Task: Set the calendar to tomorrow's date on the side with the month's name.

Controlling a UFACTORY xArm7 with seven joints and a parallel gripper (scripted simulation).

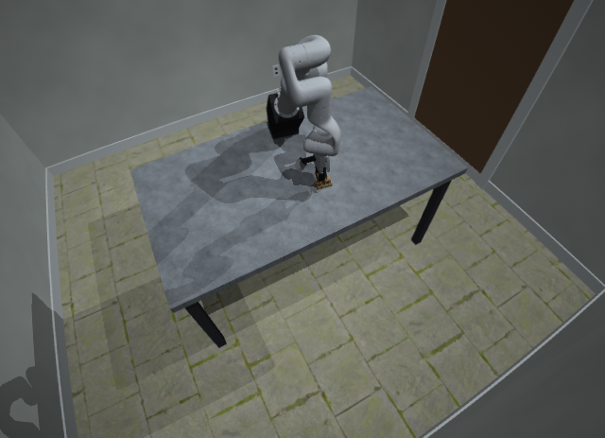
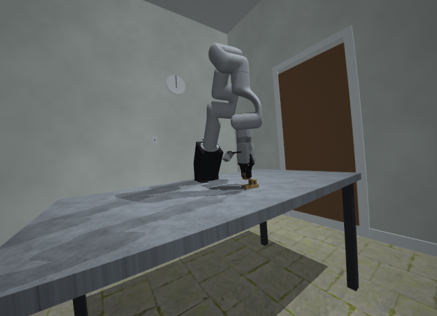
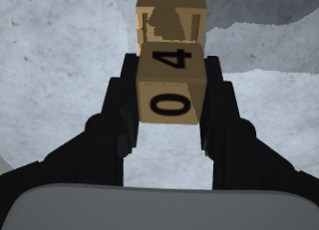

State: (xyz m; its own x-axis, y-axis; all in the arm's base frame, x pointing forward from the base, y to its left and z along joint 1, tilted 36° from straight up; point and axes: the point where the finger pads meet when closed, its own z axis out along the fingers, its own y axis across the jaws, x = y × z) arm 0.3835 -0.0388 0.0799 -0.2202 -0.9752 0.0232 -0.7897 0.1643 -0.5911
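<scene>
My gripper is now 2 cm to the right of the wooden calendar tray and 7 cm above it.
</scene>
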